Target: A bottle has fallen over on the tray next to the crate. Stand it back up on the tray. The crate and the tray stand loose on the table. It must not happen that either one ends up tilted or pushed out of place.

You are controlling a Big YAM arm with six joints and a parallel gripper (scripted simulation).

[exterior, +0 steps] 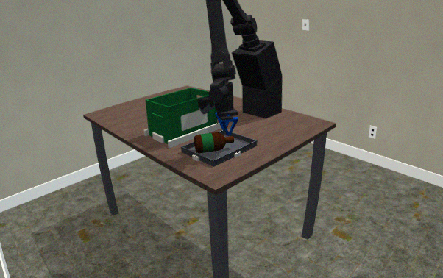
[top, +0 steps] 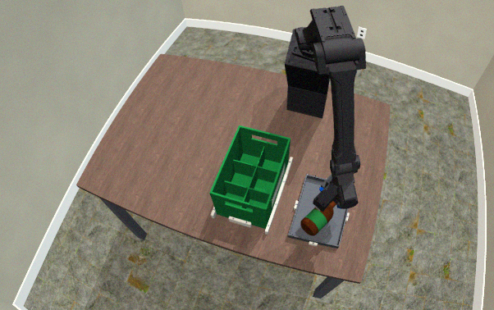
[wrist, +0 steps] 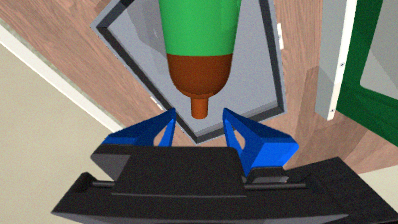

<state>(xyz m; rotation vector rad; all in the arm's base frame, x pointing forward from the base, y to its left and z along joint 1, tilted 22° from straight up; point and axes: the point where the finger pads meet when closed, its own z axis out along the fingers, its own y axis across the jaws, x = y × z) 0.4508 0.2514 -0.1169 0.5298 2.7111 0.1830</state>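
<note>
My hand is 5 cm short of the bottle, 4 cm above it and 2 cm to the left of it. Round my hand: tray 7 cm below, 2 cm to the right, 2 cm ahead; then green crate 29 cm to the right, 3 cm ahead.
</note>
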